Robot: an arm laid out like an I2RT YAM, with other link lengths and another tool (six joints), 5 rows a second.
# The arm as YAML. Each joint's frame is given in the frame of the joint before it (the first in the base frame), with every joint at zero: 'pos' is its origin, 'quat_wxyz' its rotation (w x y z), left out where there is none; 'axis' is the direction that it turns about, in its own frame. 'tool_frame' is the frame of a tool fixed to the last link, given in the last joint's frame.
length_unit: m
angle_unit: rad
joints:
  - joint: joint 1
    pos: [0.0, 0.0, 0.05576]
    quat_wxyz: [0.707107, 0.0, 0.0, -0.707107]
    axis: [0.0, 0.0, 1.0]
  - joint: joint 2
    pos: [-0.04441, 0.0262, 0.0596]
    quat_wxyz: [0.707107, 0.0, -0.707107, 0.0]
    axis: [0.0, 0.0, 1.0]
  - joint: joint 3
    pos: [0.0, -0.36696, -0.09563]
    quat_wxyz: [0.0, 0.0, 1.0, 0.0]
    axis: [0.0, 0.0, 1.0]
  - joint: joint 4
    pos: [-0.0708, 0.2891, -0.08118]
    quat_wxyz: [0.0, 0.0, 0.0, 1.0]
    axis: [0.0, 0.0, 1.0]
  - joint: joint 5
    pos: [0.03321, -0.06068, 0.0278]
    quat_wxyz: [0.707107, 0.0, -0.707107, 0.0]
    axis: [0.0, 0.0, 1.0]
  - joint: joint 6
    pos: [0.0, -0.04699, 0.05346]
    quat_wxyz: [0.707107, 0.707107, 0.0, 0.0]
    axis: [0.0, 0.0, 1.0]
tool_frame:
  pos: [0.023, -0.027, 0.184]
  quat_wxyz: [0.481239, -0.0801, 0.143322, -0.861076]
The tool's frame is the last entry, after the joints.
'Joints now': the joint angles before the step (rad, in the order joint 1, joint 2, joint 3, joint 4, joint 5, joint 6). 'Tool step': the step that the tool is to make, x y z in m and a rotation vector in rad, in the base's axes. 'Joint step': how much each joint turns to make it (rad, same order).
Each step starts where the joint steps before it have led.
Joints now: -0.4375 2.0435 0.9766 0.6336 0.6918 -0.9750
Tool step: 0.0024 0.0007 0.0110 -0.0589 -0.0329 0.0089
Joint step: 0.0035 0.0092 -0.0272 0.1234 0.0100 -0.0503
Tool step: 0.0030 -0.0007 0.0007 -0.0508 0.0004 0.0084
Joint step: 0.0006 0.0273 -0.0153 0.1031 0.0069 -0.0610
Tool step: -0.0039 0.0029 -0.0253 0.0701 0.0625 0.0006
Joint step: -0.0006 0.0006 0.0100 -0.1250 -0.0137 0.0455
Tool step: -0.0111 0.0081 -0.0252 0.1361 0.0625 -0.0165
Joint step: -0.0001 -0.0295 0.0314 -0.2503 -0.0319 0.1198
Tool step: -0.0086 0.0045 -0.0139 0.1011 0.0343 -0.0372
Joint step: 0.0001 -0.0109 0.0480 -0.1970 -0.0179 0.1058
